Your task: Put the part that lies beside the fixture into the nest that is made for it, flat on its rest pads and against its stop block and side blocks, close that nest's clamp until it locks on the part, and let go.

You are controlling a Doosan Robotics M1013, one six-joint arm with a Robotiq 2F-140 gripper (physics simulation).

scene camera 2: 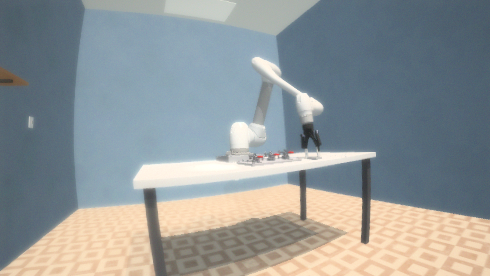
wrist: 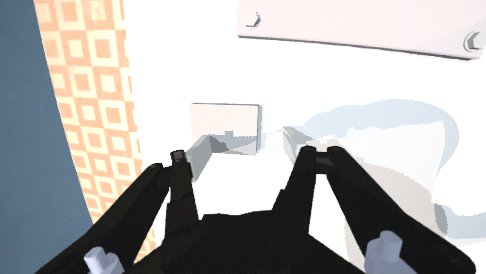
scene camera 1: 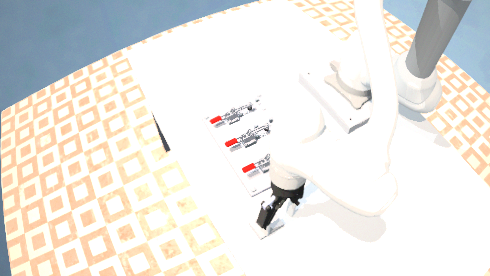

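Observation:
The part, a flat pale square plate (scene camera 1: pixel 259 232) (wrist: pixel 225 117), lies on the table beside the fixture's short end. The fixture plate (scene camera 1: pixel 254 189) (wrist: pixel 350 25) carries three toggle clamps with red handles (scene camera 1: pixel 215 120) (scene camera 1: pixel 231 142) (scene camera 1: pixel 248 168); the arm partly hides the clamp nearest the part. The nests are too small or washed out to tell apart. My gripper (scene camera 1: pixel 278 218) (scene camera 2: pixel 312 154) (wrist: pixel 246 141) is open and empty, pointing down low at the part. In the wrist view, its left fingertip overlaps the part's lower area and its right fingertip stands beyond the part's right edge.
The arm's base plate (scene camera 1: pixel 327 102) is behind the fixture, away from the table's front edge. The forearm and wrist hang over the table beside the fixture. Hex bolts (wrist: pixel 251 20) (wrist: pixel 472 41) stand at the fixture plate's corners. The table edge runs left of the part.

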